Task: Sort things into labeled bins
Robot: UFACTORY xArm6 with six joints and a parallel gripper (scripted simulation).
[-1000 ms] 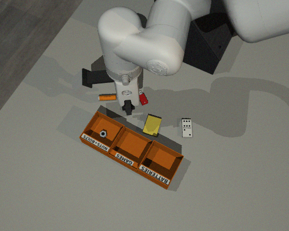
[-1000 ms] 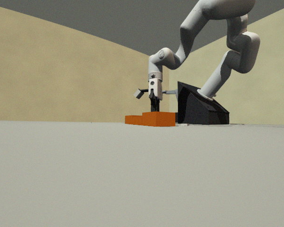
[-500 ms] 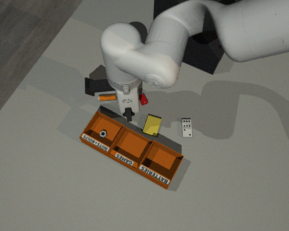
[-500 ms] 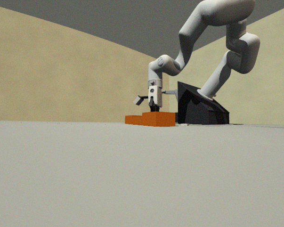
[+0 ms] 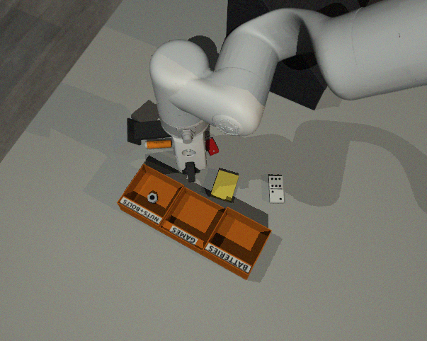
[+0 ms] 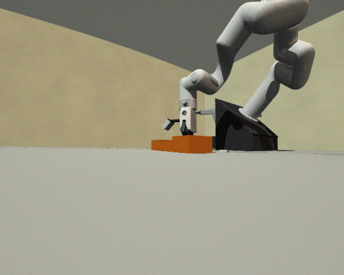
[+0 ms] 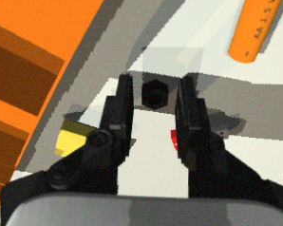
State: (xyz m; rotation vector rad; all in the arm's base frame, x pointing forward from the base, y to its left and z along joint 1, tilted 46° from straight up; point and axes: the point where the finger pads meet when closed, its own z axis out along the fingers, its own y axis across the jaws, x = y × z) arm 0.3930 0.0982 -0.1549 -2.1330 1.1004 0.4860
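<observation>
Right now my hand is 2 cm above the black hex nut. From my hand the other things lie so: red USB stick (5 cm behind, 2 cm below, 1 cm to the left); then yellow block (8 cm to the left, 2 cm below, 1 cm ahead); then orange battery (7 cm to the right, 2 cm below).
</observation>
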